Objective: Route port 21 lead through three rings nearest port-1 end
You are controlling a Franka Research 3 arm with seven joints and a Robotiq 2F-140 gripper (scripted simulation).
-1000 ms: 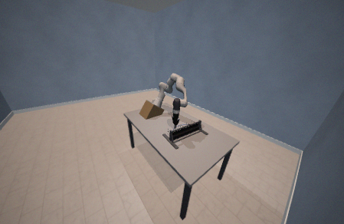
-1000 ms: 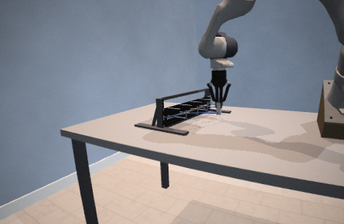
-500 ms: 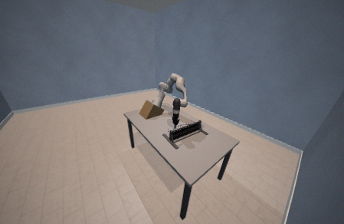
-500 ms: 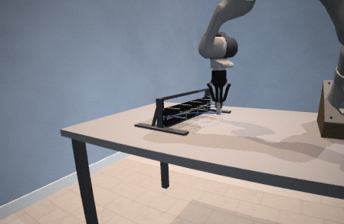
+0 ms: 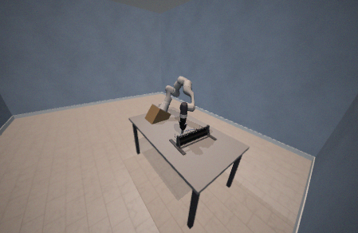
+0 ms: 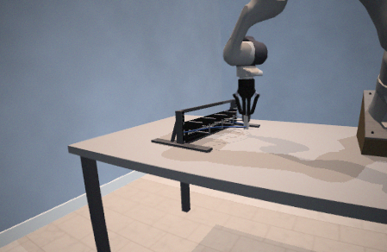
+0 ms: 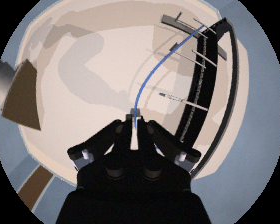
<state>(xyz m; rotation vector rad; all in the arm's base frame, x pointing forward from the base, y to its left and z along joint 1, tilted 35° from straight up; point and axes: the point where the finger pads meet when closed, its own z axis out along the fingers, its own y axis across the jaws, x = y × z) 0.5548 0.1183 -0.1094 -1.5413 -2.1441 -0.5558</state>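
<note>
My gripper is now 150 mm short of the black rack, 80 mm to the right of it and 10 mm below it.
</note>
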